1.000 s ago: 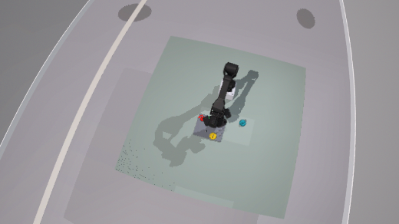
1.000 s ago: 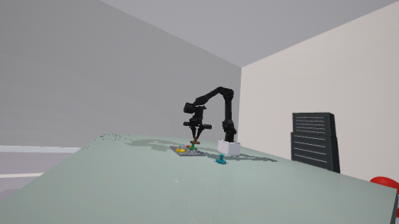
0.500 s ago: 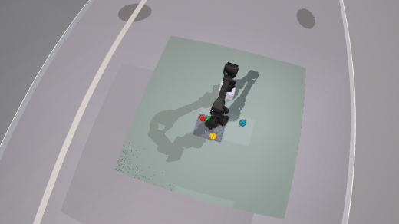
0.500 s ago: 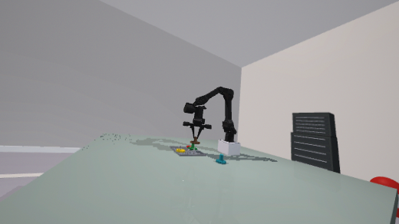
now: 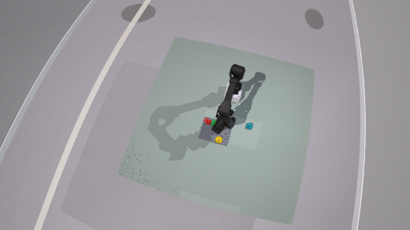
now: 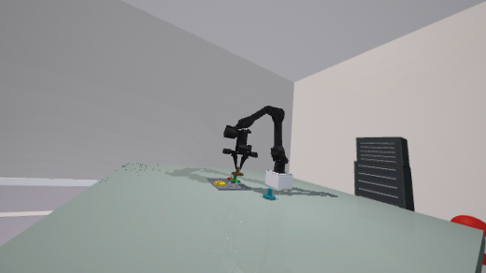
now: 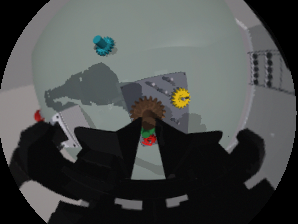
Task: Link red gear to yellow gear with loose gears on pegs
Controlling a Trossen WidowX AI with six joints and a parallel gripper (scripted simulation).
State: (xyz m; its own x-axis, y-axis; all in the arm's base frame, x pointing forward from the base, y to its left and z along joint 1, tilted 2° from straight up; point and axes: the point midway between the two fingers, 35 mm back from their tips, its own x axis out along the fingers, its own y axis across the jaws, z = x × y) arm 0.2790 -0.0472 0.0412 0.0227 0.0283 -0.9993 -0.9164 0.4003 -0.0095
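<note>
Now: gripper tip 50 mm past the teal gear, 190 mm to the right of it and 70 mm above it. The rest, counted from my gripper tip: brown gear 10 mm below; yellow gear 90 mm ahead, 10 mm to the right, 70 mm below; green gear 20 mm behind, 60 mm to the right, 60 mm below.
</note>
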